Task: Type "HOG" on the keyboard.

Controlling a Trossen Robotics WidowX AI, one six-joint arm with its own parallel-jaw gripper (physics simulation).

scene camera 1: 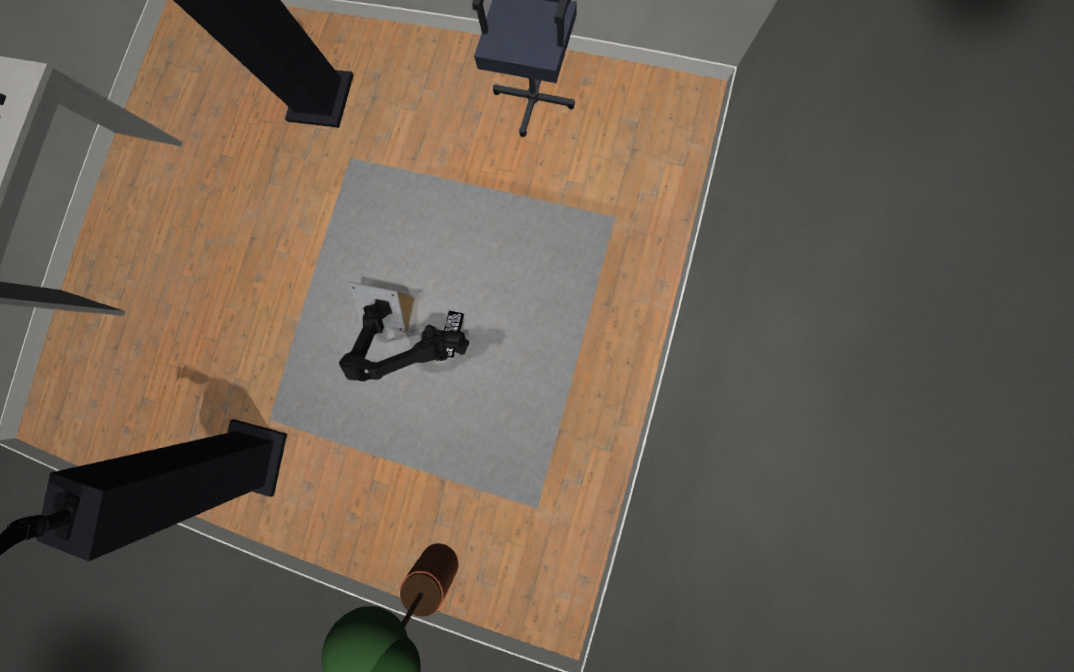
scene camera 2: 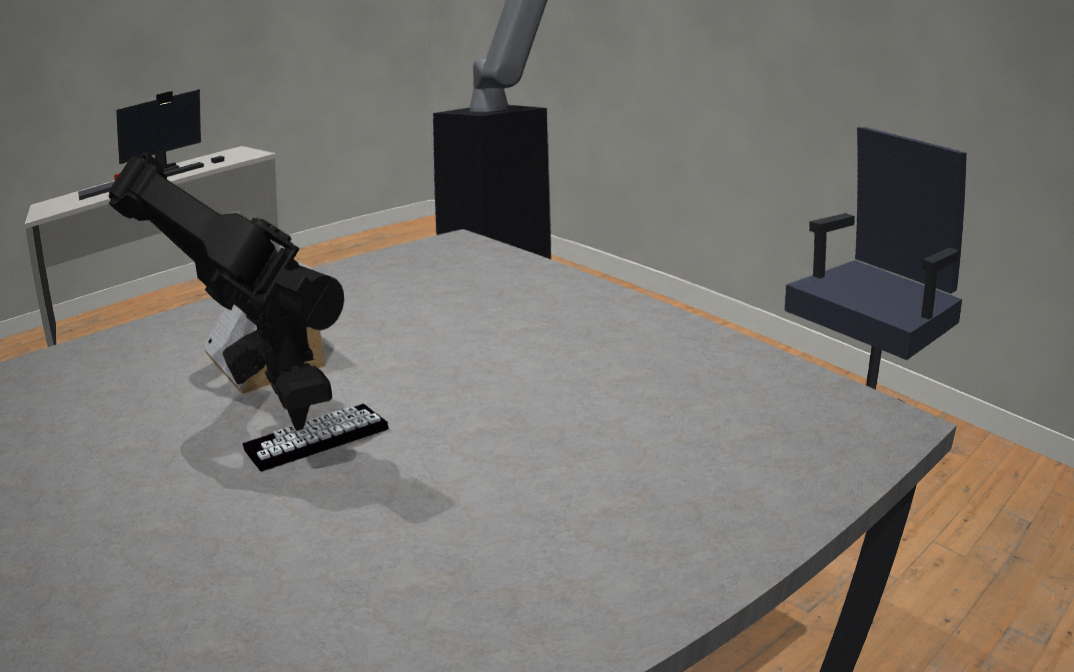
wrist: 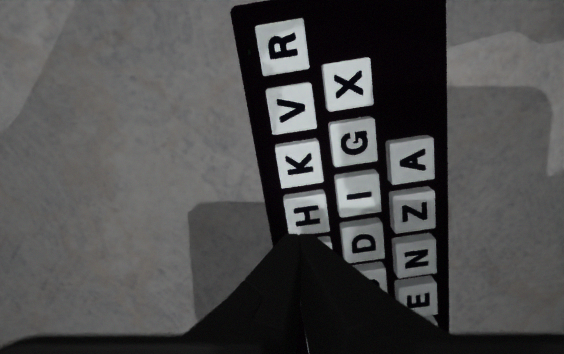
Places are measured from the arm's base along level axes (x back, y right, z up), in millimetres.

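Pixels of known places: gripper, between the fingertips: [scene camera 2: 299,429] [wrist: 298,247]; arm's base, origin of its link: [scene camera 1: 383,306].
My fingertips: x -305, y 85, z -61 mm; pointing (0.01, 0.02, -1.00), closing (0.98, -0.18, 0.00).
Observation:
For each thing: its top centre in the pictures, then the offset to it from my fingertips. Level surfaces: height alone.
- black keyboard, centre of its top: [wrist: 366,277] [scene camera 2: 311,429] [scene camera 1: 450,333] dx +23, dy -28, dz -19 mm
- H key, centre of its top: [wrist: 307,216] [scene camera 2: 299,441] dx +4, dy +1, dz -19 mm
- G key, centre of its top: [wrist: 354,143] dx +24, dy +24, dz -19 mm
- grey table, height of its surface: dz -36 mm
The black keyboard [scene camera 1: 454,317] [scene camera 2: 348,430] [wrist: 410,65] with white letter keys lies on the grey table. In the wrist view, the H key [wrist: 306,212] is in the left column between K and the fingertips, and the G key [wrist: 353,141] is in the middle column between X and I. The O key cannot be made out in any view. My gripper [scene camera 2: 298,428] [wrist: 298,247] is shut and empty, pointing down over the keyboard. Its tips overlap the lower edge of the H key in the wrist view and hide keys beyond it. Whether they touch a key cannot be told.
A white slanted panel on a wooden wedge [scene camera 1: 406,309] [scene camera 2: 316,346] stands behind the keyboard, close to the arm. The grey table [scene camera 1: 491,412] [scene camera 2: 554,475] carries them. A chair [scene camera 1: 526,39] [scene camera 2: 875,309] and a black pedestal [scene camera 2: 491,182] stand beyond the table.

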